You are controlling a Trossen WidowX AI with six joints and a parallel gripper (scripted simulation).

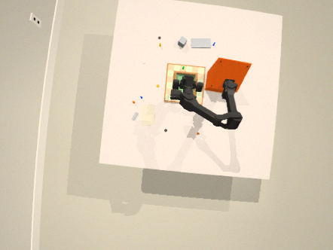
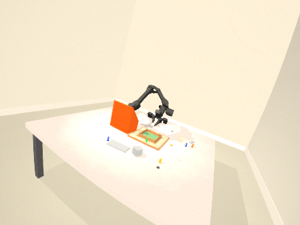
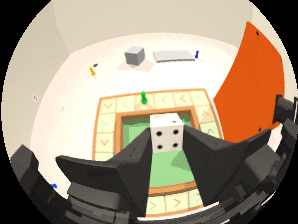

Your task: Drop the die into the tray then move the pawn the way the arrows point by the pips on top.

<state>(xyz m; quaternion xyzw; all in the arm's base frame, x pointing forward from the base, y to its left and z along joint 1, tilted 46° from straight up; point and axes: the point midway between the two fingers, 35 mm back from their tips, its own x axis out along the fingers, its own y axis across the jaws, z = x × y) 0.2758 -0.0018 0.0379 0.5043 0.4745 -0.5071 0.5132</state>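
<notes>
Right now the white die is right at my gripper tip. Round my gripper tip: green dice tray (11 cm below); then flat grey block (9 cm behind, 33 cm to the right, 12 cm below); then green pawn (3 cm ahead, 11 cm to the right, 9 cm below).
</notes>
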